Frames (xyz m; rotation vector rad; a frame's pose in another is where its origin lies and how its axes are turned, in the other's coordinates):
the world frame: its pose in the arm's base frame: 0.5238 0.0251 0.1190 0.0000 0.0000 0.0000
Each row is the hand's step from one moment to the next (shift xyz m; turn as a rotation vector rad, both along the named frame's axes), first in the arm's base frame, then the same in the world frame.
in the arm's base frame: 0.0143 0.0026 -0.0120 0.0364 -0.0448 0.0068
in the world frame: 0.0143 0.0026 -0.0120 0.0364 -0.0448 0.0068
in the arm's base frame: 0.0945 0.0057 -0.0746 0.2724 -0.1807 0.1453
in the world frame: 0.0945 0.0057 -0.0746 0.2724 -0.1807 0.1453
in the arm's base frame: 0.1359 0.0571 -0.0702 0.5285 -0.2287 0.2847
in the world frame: 0.1359 0.0571 -0.0702 0.5285 -0.2287 0.2847
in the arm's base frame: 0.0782 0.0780 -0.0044 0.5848 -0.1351 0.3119
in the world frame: 0.0782 0.0780 -0.0044 0.5848 -0.1351 0.3119
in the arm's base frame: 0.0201 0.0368 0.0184 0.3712 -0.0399 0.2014
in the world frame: 0.0201 0.0368 0.0184 0.3712 -0.0399 0.2014
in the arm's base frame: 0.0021 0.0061 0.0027 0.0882 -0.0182 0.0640
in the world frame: 0.0021 0.0061 0.0027 0.0882 -0.0182 0.0640
